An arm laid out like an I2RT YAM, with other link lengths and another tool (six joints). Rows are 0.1 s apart.
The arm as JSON. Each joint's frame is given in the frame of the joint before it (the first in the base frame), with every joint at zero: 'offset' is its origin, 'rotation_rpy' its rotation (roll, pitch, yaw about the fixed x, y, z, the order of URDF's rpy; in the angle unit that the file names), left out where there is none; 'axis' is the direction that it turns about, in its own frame. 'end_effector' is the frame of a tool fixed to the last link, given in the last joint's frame.
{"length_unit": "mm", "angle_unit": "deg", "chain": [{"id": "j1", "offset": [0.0, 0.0, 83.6], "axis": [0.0, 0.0, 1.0]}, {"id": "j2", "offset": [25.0, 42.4, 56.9], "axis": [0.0, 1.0, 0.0]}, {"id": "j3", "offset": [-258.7, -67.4, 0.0], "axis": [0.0, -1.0, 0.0]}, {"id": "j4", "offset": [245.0, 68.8, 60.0], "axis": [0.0, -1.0, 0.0]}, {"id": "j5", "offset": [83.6, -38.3, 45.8], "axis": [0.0, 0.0, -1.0]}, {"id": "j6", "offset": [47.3, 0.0, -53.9], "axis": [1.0, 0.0, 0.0]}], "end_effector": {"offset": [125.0, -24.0, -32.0], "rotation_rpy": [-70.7, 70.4, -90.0]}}
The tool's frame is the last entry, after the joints.
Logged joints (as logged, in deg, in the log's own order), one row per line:
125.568 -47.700 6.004 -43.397 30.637 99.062
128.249 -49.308 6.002 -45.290 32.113 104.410
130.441 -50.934 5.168 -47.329 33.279 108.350
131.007 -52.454 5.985 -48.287 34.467 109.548
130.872 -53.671 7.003 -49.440 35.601 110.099
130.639 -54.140 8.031 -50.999 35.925 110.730
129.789 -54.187 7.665 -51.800 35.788 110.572
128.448 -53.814 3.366 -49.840 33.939 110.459
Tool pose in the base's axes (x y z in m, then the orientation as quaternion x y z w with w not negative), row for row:
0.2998 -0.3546 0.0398 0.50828 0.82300 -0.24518 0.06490
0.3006 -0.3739 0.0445 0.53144 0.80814 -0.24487 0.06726
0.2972 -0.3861 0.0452 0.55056 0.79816 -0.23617 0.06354
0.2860 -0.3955 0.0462 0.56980 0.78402 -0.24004 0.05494
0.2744 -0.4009 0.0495 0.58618 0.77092 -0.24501 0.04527
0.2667 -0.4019 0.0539 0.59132 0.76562 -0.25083 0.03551
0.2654 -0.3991 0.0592 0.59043 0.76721 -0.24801 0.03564
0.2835 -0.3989 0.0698 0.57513 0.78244 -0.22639 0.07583
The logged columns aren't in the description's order. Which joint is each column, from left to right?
Columns, left to right: j2, j1, j5, j4, j6, j3.
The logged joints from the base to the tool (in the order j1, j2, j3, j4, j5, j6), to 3 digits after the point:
-47.700 125.568 99.062 -43.397 6.004 30.637
-49.308 128.249 104.410 -45.290 6.002 32.113
-50.934 130.441 108.350 -47.329 5.168 33.279
-52.454 131.007 109.548 -48.287 5.985 34.467
-53.671 130.872 110.099 -49.440 7.003 35.601
-54.140 130.639 110.730 -50.999 8.031 35.925
-54.187 129.789 110.572 -51.800 7.665 35.788
-53.814 128.448 110.459 -49.840 3.366 33.939

